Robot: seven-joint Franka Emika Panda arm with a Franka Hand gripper.
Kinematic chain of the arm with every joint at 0, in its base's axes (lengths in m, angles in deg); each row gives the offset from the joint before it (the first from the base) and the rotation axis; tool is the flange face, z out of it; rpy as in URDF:
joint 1: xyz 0 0 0.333 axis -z
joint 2: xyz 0 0 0 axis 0.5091 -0.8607 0
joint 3: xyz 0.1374 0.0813 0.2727 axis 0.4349 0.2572 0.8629
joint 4: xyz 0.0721 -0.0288 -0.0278 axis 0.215 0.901 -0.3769
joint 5: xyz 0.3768 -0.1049 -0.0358 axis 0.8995 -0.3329 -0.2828
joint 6: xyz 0 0 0 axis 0.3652 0.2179 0.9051
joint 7: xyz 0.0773 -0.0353 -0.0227 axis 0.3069 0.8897 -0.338
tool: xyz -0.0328 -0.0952 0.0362 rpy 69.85 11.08 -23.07
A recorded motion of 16 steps. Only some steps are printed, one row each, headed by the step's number.
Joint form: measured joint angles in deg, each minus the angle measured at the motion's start. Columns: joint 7, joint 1, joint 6, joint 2, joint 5, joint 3, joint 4.
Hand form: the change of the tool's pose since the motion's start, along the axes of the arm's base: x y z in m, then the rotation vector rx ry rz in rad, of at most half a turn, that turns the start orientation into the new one. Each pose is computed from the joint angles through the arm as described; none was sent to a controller.
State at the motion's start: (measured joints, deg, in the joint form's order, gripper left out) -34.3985 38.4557 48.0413 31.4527 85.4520 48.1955 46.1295
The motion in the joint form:
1: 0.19 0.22 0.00 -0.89 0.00 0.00 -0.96
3: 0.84 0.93 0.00 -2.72 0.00 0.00 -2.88
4: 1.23 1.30 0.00 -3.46 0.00 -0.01 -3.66
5: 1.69 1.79 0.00 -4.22 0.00 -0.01 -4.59
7: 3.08 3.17 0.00 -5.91 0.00 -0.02 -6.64
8: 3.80 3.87 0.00 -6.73 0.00 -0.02 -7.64
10: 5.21 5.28 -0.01 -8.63 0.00 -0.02 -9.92
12: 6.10 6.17 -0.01 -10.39 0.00 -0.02 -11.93
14: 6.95 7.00 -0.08 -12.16 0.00 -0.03 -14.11
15: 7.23 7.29 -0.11 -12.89 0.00 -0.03 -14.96
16: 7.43 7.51 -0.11 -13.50 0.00 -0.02 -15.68
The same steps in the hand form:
1: 0.0050 -0.0027 -0.0007 -0.0003 -0.0012 -0.0005
3: 0.0144 -0.0106 -0.0028 -0.0010 -0.0025 -0.0016
4: 0.0181 -0.0148 -0.0037 -0.0014 -0.0031 -0.0014
5: 0.0222 -0.0201 -0.0037 -0.0022 -0.0059 -0.0019
7: 0.0307 -0.0350 -0.0040 -0.0045 -0.0116 -0.0020
8: 0.0345 -0.0426 -0.0042 -0.0058 -0.0145 -0.0016
10: 0.0433 -0.0586 -0.0052 -0.0085 -0.0202 -0.0017
12: 0.0513 -0.0696 -0.0072 -0.0105 -0.0241 -0.0017
14: 0.0599 -0.0806 -0.0084 -0.0130 -0.0294 -0.0016
15: 0.0633 -0.0846 -0.0093 -0.0138 -0.0308 -0.0018
16: 0.0662 -0.0877 -0.0100 -0.0145 -0.0326 -0.0019

